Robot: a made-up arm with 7 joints. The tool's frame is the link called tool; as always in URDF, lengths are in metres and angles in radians. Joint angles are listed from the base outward.
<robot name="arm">
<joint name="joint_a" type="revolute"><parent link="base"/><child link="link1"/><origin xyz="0 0 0" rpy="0 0 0"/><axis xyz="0.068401 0.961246 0.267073"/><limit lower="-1.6" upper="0.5"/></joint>
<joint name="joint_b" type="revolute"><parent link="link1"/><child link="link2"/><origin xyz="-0.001 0.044 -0.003" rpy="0 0 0"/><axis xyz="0.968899 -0.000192 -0.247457"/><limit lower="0" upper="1.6"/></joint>
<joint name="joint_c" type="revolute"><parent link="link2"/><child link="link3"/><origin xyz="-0.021 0.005 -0.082" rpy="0 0 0"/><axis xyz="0.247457 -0.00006 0.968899"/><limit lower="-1.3" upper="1.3"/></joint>
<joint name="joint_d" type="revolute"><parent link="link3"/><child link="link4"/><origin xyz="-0.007 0 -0.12" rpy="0 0 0"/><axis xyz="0.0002 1 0.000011"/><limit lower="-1.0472" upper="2.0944"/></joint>
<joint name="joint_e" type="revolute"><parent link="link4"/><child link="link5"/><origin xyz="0.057 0.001 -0.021" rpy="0 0 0"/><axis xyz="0.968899 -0.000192 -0.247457"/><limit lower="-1.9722" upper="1.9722"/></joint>
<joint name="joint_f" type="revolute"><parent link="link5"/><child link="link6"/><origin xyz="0.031 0 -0.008" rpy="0 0 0"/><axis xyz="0.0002 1 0.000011"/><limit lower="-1.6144" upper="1.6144"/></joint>
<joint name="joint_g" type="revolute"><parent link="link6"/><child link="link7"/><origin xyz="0.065 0 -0.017" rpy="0 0 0"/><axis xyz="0.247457 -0.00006 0.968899"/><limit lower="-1.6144" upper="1.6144"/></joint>
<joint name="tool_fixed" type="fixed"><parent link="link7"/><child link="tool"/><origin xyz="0 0 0" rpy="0 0.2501 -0.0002"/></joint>
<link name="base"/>
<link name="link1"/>
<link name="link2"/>
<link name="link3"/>
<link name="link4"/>
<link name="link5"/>
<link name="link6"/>
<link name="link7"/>
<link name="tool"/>
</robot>
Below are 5 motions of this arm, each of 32 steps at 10 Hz.
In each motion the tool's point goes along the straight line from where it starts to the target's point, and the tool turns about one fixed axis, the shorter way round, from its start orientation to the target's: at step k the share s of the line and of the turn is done. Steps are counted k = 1, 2, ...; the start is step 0. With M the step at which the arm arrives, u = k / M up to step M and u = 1 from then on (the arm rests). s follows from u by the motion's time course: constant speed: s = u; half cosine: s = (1 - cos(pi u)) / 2; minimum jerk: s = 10 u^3 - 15 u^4 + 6 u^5.
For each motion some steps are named. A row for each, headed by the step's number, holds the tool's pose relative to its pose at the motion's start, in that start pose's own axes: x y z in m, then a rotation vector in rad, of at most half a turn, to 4 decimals.
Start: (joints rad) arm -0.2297 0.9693 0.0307 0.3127 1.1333 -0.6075 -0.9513
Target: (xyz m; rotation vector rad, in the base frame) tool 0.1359 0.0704 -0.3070 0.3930 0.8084 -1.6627
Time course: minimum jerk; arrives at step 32
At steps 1, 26, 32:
1: 0.0000 0.0000 0.0001 -0.0002 -0.0003 -0.0001
26: 0.0888 0.0239 0.1749 -0.5878 -1.0967 -0.2896
32: 0.0933 0.0251 0.1838 -0.6180 -1.1530 -0.3045

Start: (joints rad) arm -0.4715 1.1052 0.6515 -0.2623 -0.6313 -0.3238 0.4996
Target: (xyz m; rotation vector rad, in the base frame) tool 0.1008 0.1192 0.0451 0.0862 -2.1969 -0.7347
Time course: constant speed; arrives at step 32
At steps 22, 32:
22: -0.0321 -0.0419 0.0527 -0.5844 -0.6727 -0.3938
32: -0.0467 -0.0610 0.0767 -0.8500 -0.9785 -0.5728

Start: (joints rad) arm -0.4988 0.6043 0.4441 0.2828 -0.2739 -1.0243 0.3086
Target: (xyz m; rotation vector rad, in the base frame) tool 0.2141 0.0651 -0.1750 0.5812 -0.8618 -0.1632
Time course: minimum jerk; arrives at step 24
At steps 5, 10, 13, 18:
5: -0.0081 -0.0075 0.0003 -0.0019 0.0129 -0.0533
10: -0.0433 -0.0401 0.0015 -0.0103 0.0694 -0.2861
13: -0.0722 -0.0669 0.0025 -0.0171 0.1156 -0.4769
18: -0.1120 -0.1038 0.0038 -0.0266 0.1794 -0.7400

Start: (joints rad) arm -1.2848 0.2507 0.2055 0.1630 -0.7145 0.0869 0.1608
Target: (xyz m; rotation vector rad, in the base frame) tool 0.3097 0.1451 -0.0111 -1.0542 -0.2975 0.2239
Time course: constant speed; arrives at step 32
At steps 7, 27, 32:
7: -0.0067 0.0223 0.0076 -0.0625 0.0327 0.1347
27: -0.0259 0.0859 0.0293 -0.2411 0.1260 0.5197
32: -0.0307 0.1018 0.0347 -0.2857 0.1494 0.6160

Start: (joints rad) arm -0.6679 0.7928 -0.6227 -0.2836 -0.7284 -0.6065 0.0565
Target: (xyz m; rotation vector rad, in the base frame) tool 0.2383 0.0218 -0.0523 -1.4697 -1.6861 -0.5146
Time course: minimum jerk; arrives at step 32
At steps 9, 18, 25, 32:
9: 0.0082 -0.0004 -0.0017 -0.0910 -0.1953 0.0373
18: 0.0363 -0.0018 -0.0077 -0.4029 -0.8646 0.1650
25: 0.0546 -0.0028 -0.0116 -0.6062 -1.3006 0.2482
32: 0.0589 -0.0030 -0.0126 -0.6541 -1.4036 0.2679

